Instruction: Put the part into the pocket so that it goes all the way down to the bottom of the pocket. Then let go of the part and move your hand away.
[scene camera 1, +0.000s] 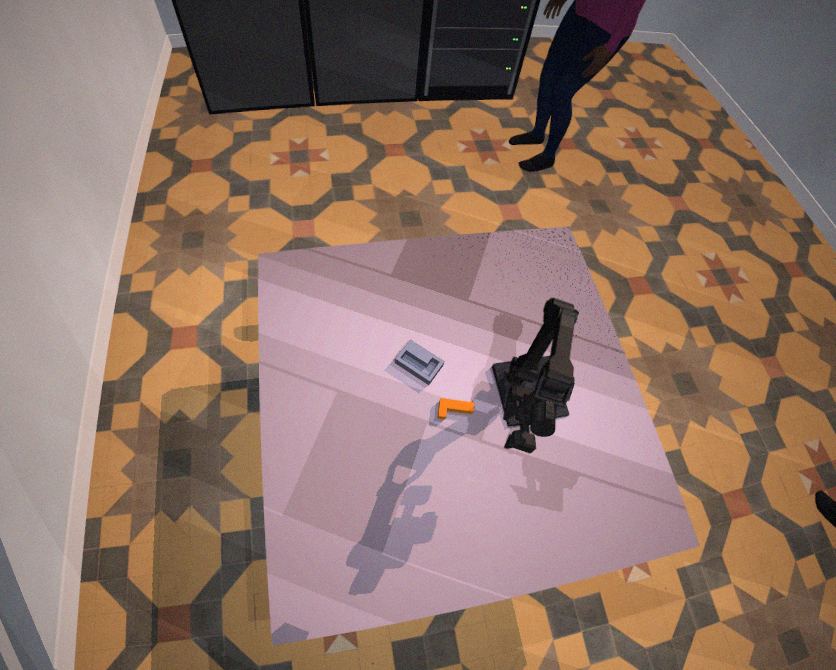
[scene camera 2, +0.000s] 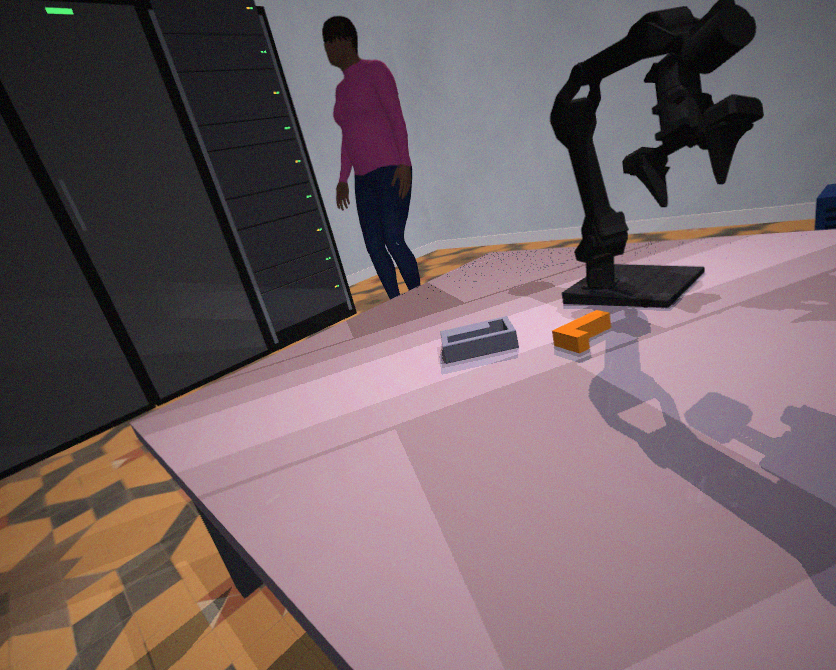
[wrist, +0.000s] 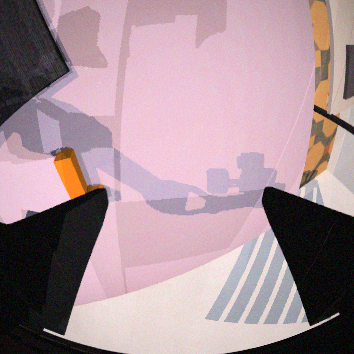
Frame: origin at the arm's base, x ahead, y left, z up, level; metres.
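Seen in the pictures: gripper, fingertip midpoint: (scene camera 1: 505, 433) (scene camera 2: 690, 196) (wrist: 186, 195); arm's base at its link origin: (scene camera 1: 516, 376) (scene camera 2: 600, 283).
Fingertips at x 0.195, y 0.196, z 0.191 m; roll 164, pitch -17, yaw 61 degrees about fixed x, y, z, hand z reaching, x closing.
Observation:
Pixels of each thing's middle, then the offset from my fingertips to it. Level surfaces: height alone.
- orange L-shaped part at the middle of its body: (wrist: 81, 179) (scene camera 2: 588, 330) (scene camera 1: 455, 410) dx +0.046, dy -0.157, dz -0.199 m
- grey block with the L-shaped pocket, body centre: (scene camera 2: 477, 338) (scene camera 1: 419, 362) dx +0.097, dy -0.355, dz -0.196 m
- pink table at its surface level: dz -0.214 m
The orange L-shaped part (scene camera 1: 457, 406) (scene camera 2: 572, 339) (wrist: 72, 175) lies flat on the table, between the pocket block and the arm's base. In the wrist view it is at the left, partly hidden behind the left finger. The grey block with the L-shaped pocket (scene camera 1: 418, 350) (scene camera 2: 482, 347) sits apart from the part, up and to the left of it in scene camera 1. Its pocket is empty. My gripper (scene camera 2: 691, 193) (wrist: 186, 195) is open and empty, high above the table and well away from the part. In scene camera 1 the fingertips are hard to make out.
The arm's dark base plate (scene camera 2: 673, 280) (wrist: 30, 55) stands close to the part. The pink table (scene camera 1: 334, 446) (scene camera 2: 334, 530) carries the arm's shadows. A person (scene camera 1: 558, 76) (scene camera 2: 373, 118) stands beyond the table, near dark server cabinets (scene camera 1: 369, 52) (scene camera 2: 76, 209).

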